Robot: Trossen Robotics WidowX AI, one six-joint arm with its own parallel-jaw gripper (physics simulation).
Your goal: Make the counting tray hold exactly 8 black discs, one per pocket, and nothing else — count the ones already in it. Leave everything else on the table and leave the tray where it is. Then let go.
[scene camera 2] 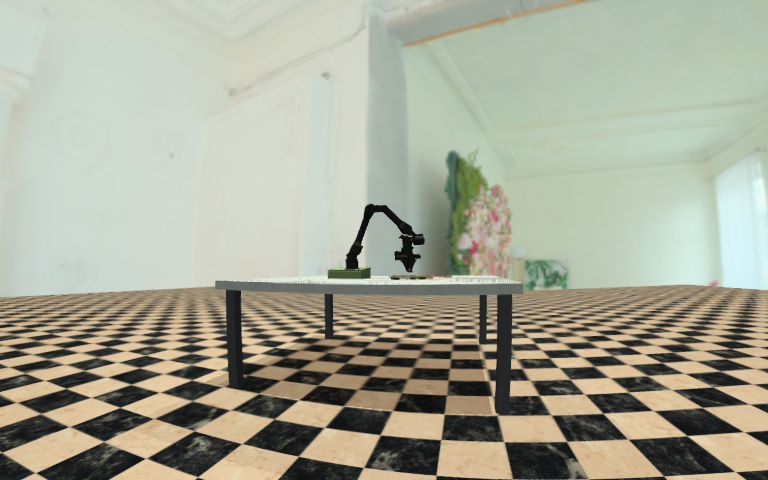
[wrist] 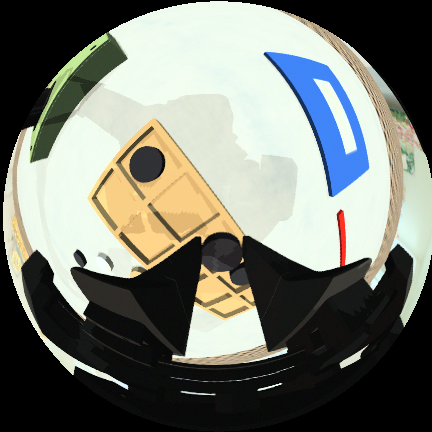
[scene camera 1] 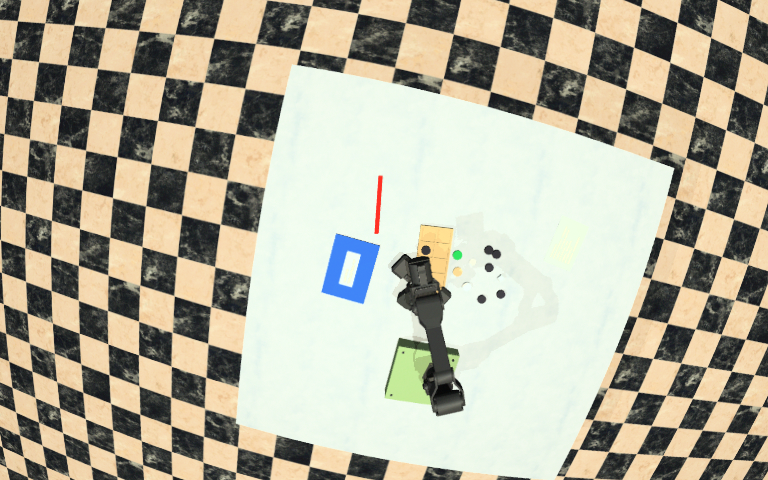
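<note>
The tan counting tray (scene camera 1: 436, 233) (wrist: 175, 192) has two columns of pockets. One black disc (wrist: 147, 164) lies in a corner pocket at the end nearer the robot base. Another black disc (scene camera 1: 425, 249) (wrist: 240, 275) lies in the left column towards the far end, partly behind a finger in the wrist view. My gripper (scene camera 2: 409, 270) (wrist: 221, 241) is shut on a black disc (wrist: 222, 251) and holds it low over the tray's left column. The arm hides part of the tray in scene camera 1. Several loose black discs, such as one disc (scene camera 1: 488, 267), lie right of the tray.
A green disc (scene camera 1: 457, 254), a tan disc (scene camera 1: 457, 271) and a white disc (scene camera 1: 467, 285) (wrist: 104, 261) lie close right of the tray. A blue frame (scene camera 1: 335, 263) (wrist: 310, 110) and a red bar (scene camera 1: 378, 203) (wrist: 342, 240) lie left. A pale yellow patch (scene camera 1: 568, 243) lies far right.
</note>
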